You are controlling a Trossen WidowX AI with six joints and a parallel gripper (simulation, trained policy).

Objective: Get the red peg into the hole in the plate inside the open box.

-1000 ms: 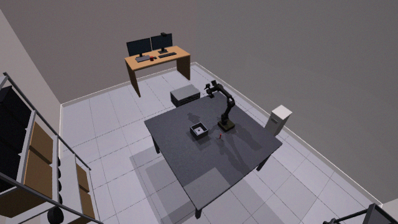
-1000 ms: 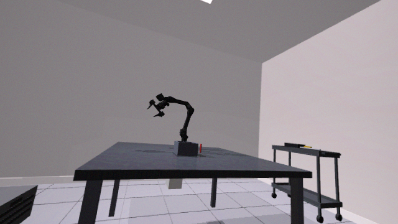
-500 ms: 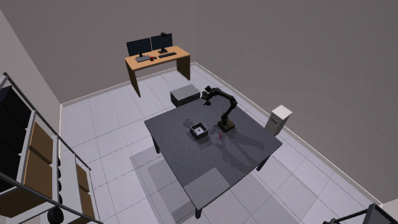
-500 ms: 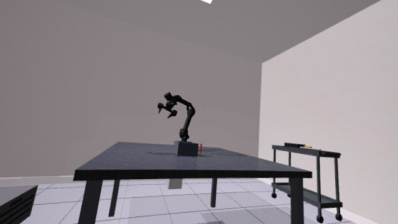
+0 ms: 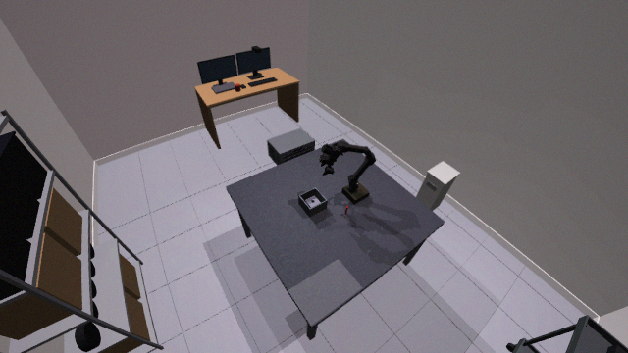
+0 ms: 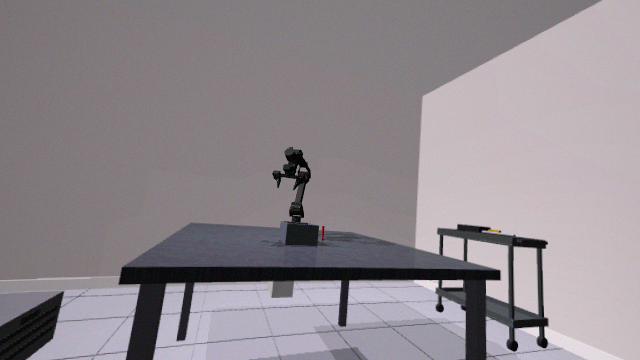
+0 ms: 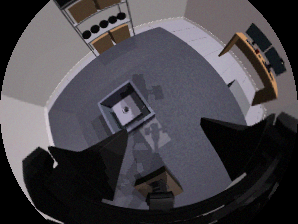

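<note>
The red peg lies 26 cm to the left of my gripper tip, 23 cm below it and 8 cm behind it. From my gripper tip the other things lie so: grey box 25 cm below, 11 cm ahead, 8 cm to the left.
</note>
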